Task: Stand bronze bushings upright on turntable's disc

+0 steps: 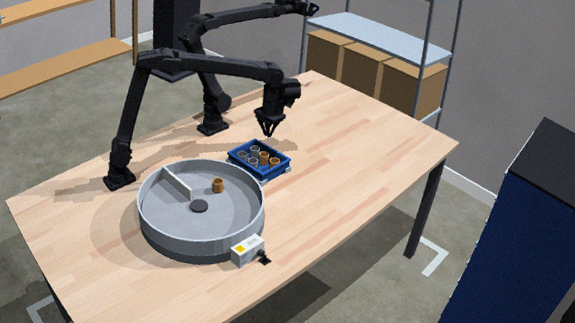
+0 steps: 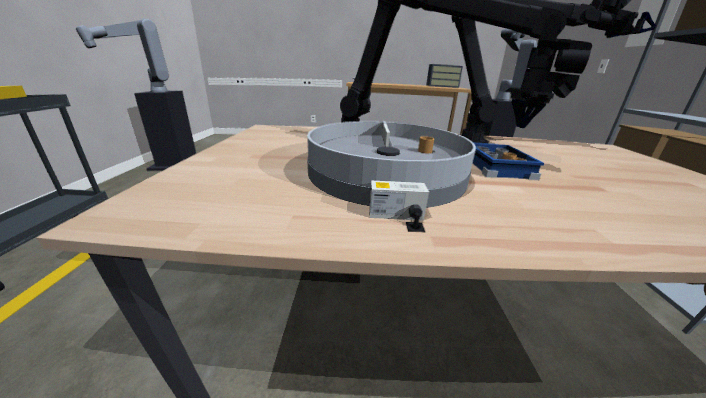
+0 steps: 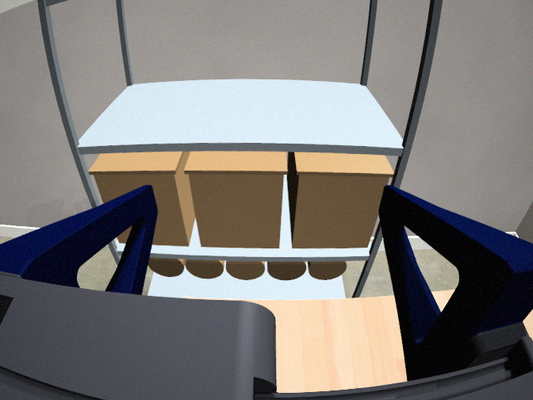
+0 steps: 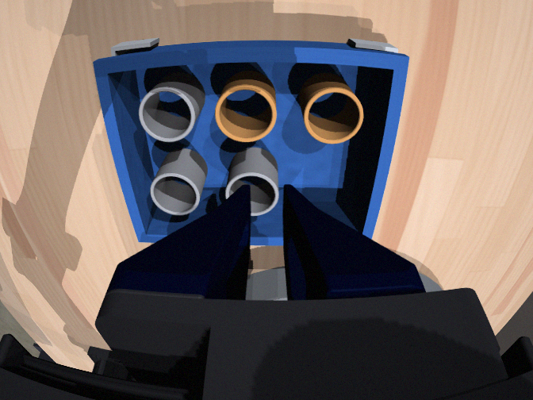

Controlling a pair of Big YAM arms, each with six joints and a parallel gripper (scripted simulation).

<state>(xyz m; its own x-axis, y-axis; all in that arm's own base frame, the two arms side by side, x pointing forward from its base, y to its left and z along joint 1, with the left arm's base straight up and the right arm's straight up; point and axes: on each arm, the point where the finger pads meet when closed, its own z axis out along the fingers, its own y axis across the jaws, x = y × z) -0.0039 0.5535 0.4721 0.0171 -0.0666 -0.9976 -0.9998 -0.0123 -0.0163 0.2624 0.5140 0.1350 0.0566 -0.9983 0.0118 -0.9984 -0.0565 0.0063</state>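
The blue crate is 110 mm below my right hand, 30 mm to the right of it and 10 mm behind it. The rest, counted from my right hand: turntable disc (390 mm to the right, 80 mm below, 40 mm ahead).
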